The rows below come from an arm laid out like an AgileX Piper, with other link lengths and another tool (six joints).
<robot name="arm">
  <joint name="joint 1" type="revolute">
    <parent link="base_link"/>
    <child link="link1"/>
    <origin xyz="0 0 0.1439" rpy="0 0 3.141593"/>
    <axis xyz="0 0 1"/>
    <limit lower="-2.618" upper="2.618"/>
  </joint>
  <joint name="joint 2" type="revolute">
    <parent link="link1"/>
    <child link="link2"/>
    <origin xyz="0 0 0" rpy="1.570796 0 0"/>
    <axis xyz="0 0 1"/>
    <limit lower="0" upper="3.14"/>
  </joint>
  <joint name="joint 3" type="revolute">
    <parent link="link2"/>
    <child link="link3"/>
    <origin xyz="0.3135 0.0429 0" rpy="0 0 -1.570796"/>
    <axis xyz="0 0 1"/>
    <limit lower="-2.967" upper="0"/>
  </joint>
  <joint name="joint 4" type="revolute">
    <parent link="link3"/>
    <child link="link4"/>
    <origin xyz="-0.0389 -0.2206 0" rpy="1.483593 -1.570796 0"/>
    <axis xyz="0 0 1"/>
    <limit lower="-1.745" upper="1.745"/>
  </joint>
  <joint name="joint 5" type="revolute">
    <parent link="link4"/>
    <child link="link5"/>
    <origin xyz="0 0 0" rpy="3.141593 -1.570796 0"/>
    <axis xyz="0 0 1"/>
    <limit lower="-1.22" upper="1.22"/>
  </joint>
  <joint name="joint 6" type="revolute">
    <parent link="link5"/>
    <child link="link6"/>
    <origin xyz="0.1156 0 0" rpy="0 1.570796 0"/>
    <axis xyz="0 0 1"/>
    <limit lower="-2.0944" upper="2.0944"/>
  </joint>
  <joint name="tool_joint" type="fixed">
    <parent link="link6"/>
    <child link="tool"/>
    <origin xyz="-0.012 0.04 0.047" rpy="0 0.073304 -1.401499"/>
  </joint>
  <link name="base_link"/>
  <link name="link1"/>
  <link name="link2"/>
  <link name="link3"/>
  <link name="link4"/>
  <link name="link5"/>
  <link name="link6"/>
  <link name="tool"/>
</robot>
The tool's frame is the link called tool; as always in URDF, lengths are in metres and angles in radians.
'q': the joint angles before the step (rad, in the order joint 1, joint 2, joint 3, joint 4, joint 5, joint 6). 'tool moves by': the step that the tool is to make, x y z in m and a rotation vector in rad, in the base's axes. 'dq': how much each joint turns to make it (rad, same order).
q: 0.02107 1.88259 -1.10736 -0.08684 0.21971 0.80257
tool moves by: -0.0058 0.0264 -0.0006 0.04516 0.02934 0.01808
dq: 0.05761 -0.00007 -0.00005 0.06334 0.02718 -0.00233
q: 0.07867 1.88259 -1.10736 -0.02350 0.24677 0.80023
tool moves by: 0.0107 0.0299 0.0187 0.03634 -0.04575 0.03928
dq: 0.06400 -0.00010 -0.07056 0.03720 0.02117 0.00256
